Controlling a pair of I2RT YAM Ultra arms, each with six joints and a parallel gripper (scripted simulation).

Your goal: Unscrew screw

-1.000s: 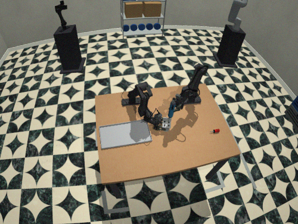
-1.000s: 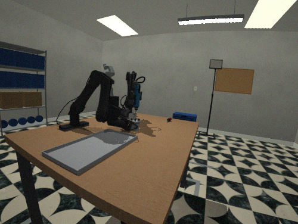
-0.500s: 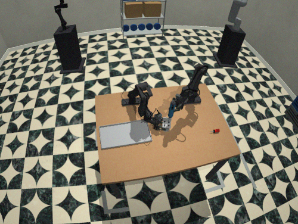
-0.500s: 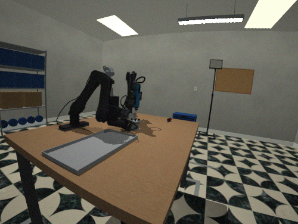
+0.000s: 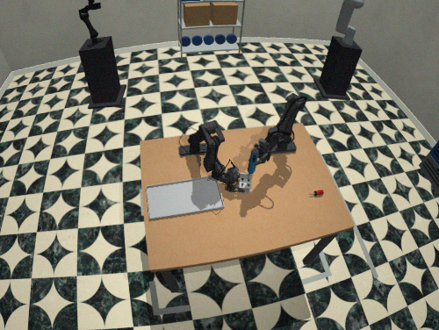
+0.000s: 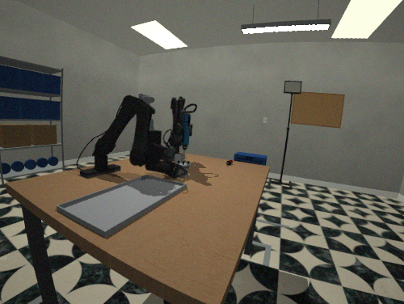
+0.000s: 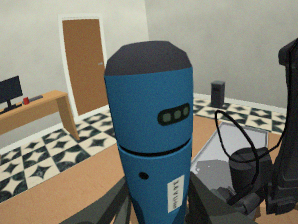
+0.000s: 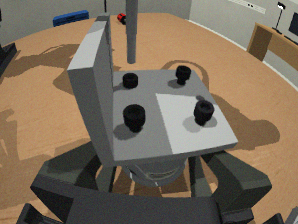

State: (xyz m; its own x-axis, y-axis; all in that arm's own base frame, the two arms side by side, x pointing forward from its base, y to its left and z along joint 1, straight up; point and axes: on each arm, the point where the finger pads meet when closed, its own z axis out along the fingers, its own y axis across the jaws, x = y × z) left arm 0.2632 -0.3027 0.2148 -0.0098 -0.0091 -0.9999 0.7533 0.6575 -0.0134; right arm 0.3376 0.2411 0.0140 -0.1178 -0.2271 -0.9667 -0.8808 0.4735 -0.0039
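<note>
The screw is 4 cm above my right hand, 2 cm to the left of it and 1 cm behind it. From my right hand the other things lie so: red-handled screwdriver: 45 cm to the left, 6 cm ahead, 1 cm below; then grey l-shaped bracket: 5 cm above; then grey tray: 35 cm to the right, 4 cm ahead, 2 cm below.
</note>
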